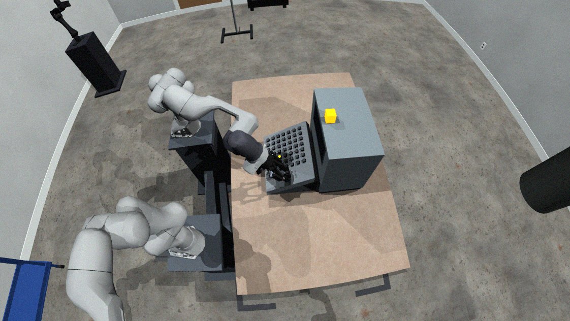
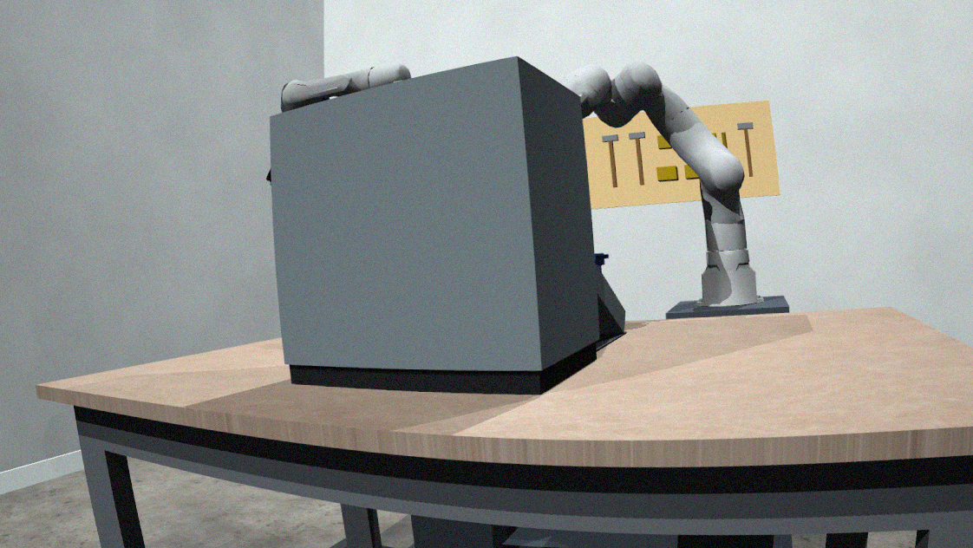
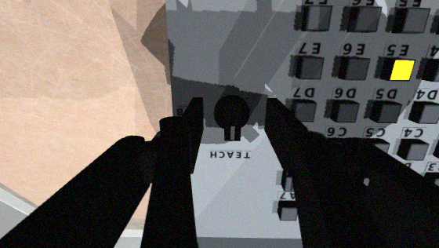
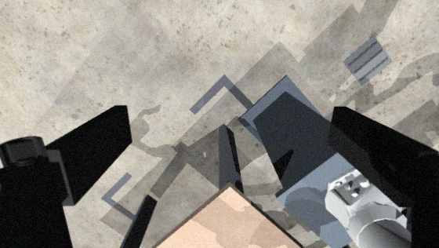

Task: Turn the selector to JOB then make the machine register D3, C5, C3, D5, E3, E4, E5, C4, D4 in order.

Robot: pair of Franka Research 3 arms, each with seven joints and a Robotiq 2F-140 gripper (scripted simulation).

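Right now my left hand is 2 cm short of the black selector and 2 cm above it. From my left hand the other things lie so: E5 key 13 cm to the left, 5 cm below; then D5 key 3 cm ahead, 12 cm to the left, 3 cm below; then C5 key 6 cm ahead, 12 cm to the left, 2 cm below.
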